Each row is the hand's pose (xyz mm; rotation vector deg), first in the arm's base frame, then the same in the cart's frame.
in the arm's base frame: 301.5 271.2 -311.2 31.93 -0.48 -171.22
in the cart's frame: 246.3 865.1 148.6 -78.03 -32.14 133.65
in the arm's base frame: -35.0 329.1 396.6 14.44 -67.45 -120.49
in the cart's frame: -455.9 839.5 500.4 -61.91 58.35 157.44
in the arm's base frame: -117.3 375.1 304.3 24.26 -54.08 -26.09
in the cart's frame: -446.8 948.9 427.2 52.07 -88.93 -55.80
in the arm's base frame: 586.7 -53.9 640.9 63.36 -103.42 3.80
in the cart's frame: -232.4 139.2 729.5 65.07 -155.16 -20.02
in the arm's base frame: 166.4 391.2 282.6 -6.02 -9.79 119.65
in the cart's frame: -222.6 826.3 553.4 -25.90 -57.64 85.55
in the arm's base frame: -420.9 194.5 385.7 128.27 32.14 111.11
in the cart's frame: -754.4 930.6 236.3 89.58 -28.17 147.25
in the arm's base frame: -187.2 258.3 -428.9 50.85 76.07 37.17
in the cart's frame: -34.9 1141.0 -164.0 68.28 21.48 51.22
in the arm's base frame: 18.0 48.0 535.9 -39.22 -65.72 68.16
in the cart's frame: -559.7 542.2 455.0 -48.76 -96.52 16.23
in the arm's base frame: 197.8 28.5 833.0 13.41 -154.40 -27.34
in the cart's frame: -628.1 335.0 725.9 0.83 144.54 66.57
